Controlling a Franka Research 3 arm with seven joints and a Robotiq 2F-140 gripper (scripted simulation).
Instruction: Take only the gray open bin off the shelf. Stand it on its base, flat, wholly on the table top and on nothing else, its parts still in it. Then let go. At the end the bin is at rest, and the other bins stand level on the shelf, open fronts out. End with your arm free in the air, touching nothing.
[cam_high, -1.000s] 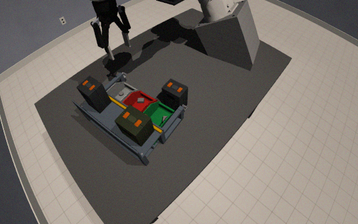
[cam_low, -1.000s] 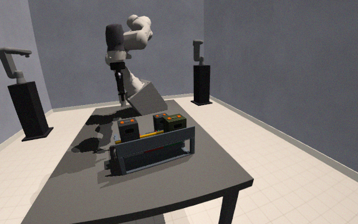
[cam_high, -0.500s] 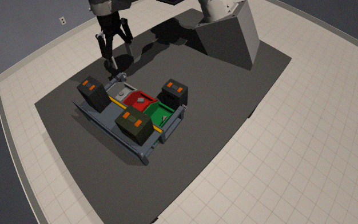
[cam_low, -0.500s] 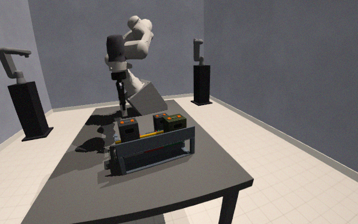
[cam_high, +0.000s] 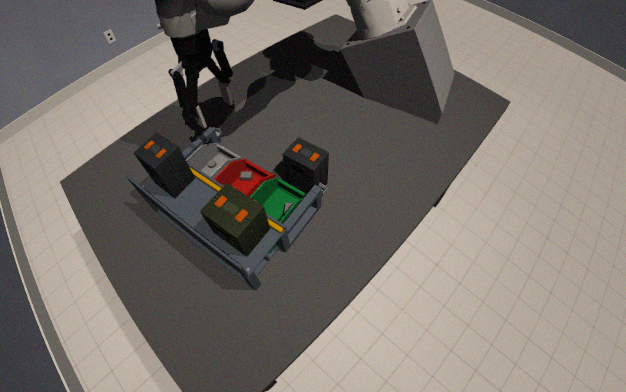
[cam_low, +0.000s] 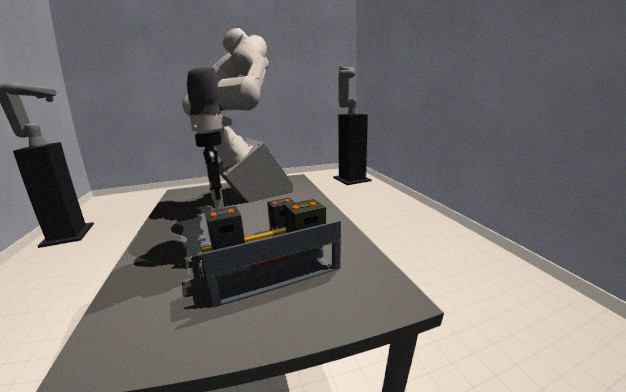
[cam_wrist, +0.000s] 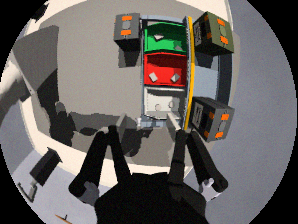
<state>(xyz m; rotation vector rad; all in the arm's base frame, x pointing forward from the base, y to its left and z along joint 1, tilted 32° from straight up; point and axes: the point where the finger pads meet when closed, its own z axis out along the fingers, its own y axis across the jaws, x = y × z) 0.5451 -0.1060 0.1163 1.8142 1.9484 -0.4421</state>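
Now: hand 17 cm above the gray open bin and 8 cm short of it. From my hand the other things lie so: red bin 17 cm below, 12 cm to the left, 7 cm ahead; then green bin 23 cm to the left, 17 cm below, 7 cm ahead; then yellow rail 13 cm ahead, 12 cm to the left, 10 cm below.
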